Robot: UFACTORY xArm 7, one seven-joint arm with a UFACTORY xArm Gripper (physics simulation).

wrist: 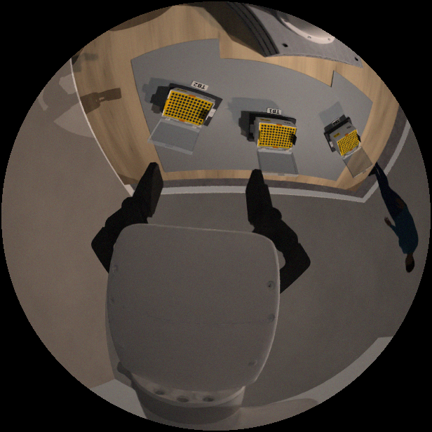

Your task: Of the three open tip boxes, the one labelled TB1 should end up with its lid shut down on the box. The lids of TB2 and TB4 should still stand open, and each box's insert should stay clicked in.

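Note:
The box labelled TB1 [276, 134] stands on the grey mat right of centre, its clear lid [278, 163] open and hanging back toward the near table edge. Its yellow insert sits in the box. The box labelled TB2 [188, 107] stands to the left, its clear lid [176, 135] also open, with its yellow insert in. The third box [347, 141] stands at the right, its lid [357, 161] open; its label is too small to read. My gripper [203, 174] is open and empty, its black fingers apart, below the boxes in the view and not touching any of them.
The grey mat [170, 57] lies on the wooden table [107, 122]. The robot's base plate [320, 52] is at the top right. The pale table edge [215, 190] runs between the boxes and the gripper body. A person in blue [405, 232] shows on the floor at the right.

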